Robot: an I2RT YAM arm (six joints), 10 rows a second.
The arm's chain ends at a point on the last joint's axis. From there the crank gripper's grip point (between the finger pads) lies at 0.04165 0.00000 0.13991 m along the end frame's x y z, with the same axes.
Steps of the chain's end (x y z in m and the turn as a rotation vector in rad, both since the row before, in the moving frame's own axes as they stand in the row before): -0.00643, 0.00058, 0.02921, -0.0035, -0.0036, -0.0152; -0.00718, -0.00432, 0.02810, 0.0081, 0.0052, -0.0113; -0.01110, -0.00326, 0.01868, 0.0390, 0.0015, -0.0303; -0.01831, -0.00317, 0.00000, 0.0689, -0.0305, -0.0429; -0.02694, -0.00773, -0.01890, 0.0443, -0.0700, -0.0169
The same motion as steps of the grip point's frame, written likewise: -0.00694, 0.00044, 0.02936, -0.0035, -0.0036, -0.0152; -0.00646, -0.00593, 0.02788, 0.0081, 0.0052, -0.0113; -0.01099, -0.00998, 0.01849, 0.0390, 0.0015, -0.0303; -0.02284, -0.01453, 0.00081, 0.0689, -0.0305, -0.0429; -0.03688, -0.01461, -0.01648, 0.0443, -0.0700, -0.0169
